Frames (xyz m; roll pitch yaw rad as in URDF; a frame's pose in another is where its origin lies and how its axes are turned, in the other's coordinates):
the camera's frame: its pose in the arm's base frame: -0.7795 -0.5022 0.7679 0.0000 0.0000 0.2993
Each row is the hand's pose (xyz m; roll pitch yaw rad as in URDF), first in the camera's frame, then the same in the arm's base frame.
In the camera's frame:
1: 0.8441 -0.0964 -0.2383 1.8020 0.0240 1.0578
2: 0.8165 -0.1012 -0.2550 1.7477 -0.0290 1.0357
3: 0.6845 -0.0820 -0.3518 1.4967 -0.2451 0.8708
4: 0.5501 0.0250 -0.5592 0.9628 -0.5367 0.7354
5: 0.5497 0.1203 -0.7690 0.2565 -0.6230 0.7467
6: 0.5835 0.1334 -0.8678 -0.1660 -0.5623 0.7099
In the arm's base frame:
1: 0.0555 -0.3454 0.5296 1.8020 0.0240 1.3571
2: 0.0305 -0.3582 0.5129 1.7477 -0.0290 1.3350
3: -0.1013 -0.3787 0.4161 1.4967 -0.2451 1.1701
4: -0.2612 -0.3161 0.2087 0.9628 -0.5367 1.0347
5: -0.2897 -0.2252 -0.0011 0.2565 -0.6230 1.0460
6: -0.2613 -0.2027 -0.0999 -0.1660 -0.5623 1.0092

